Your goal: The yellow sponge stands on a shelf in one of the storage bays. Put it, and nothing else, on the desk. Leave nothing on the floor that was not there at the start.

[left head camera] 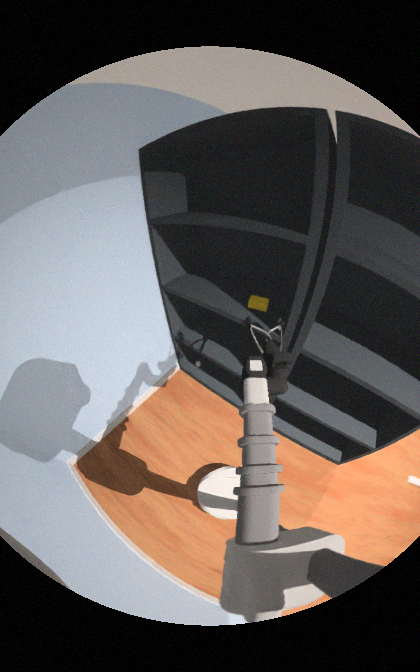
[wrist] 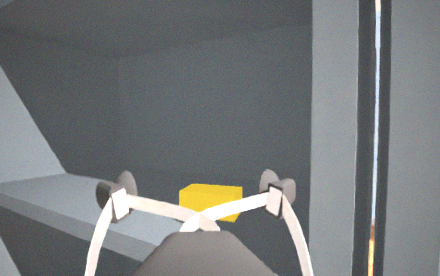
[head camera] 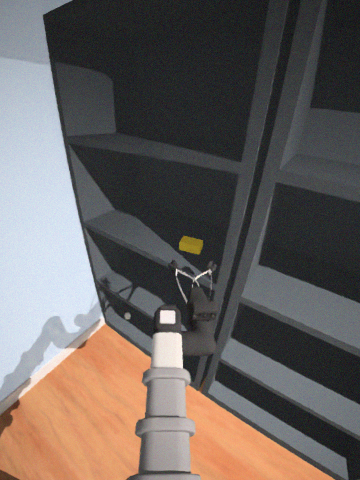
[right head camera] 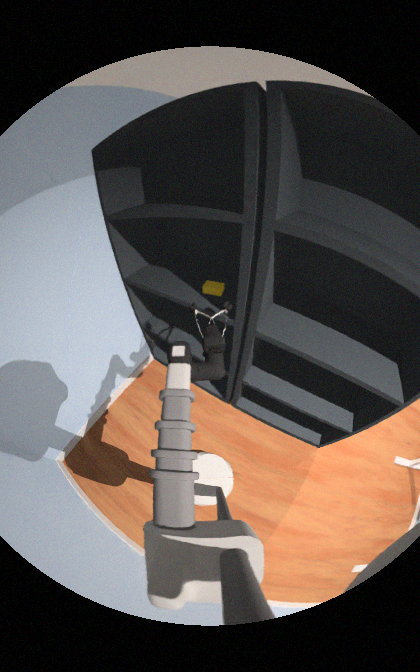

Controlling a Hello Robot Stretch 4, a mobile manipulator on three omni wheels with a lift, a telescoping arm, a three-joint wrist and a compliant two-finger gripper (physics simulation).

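Places are measured from the robot's base along level axes (x ahead, y left, z up), in centimetres.
Where they show: gripper, fingertip midpoint: [wrist: 198, 186] [head camera: 191, 262].
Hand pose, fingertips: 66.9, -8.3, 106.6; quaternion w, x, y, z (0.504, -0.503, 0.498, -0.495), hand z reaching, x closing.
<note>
After its pixels a point has its place, as x, y, z.
The yellow sponge [head camera: 191, 245] {87.2, -10.2, 100.3} [left head camera: 258, 303] [right head camera: 213, 288] [wrist: 215, 195] {86.9, -10.9, 100.5} lies flat on a middle shelf [head camera: 120, 232] {103.7, 26.2, 96.3} [left head camera: 200, 290] [right head camera: 155, 280] [wrist: 60, 190] {108.9, 26.1, 96.3} of the left bay, in shadow. My gripper [head camera: 193, 265] {66.9, -8.3, 106.6} [left head camera: 264, 322] [right head camera: 211, 306] [wrist: 198, 186] {66.9, -8.3, 106.6} is open and empty in front of that shelf. In the wrist view the sponge shows between the two fingertips and farther in, a little right of the middle. The fingers' white strips hide part of its lower front. The desk cannot be made out for certain.
The bay's right side post [head camera: 251, 150] {65.1, -20.5, 145.5} [wrist: 335, 125] {65.1, -20.5, 112.4} stands close right of my gripper, with a narrow gap beyond it and another bay to the right. Another shelf [head camera: 150, 150] {84.6, 7.6, 141.0} runs above. A pale blue wall [head camera: 30, 200] {99.0, 66.9, 115.4} is on the left. White bars [right head camera: 407, 462] show at the right.
</note>
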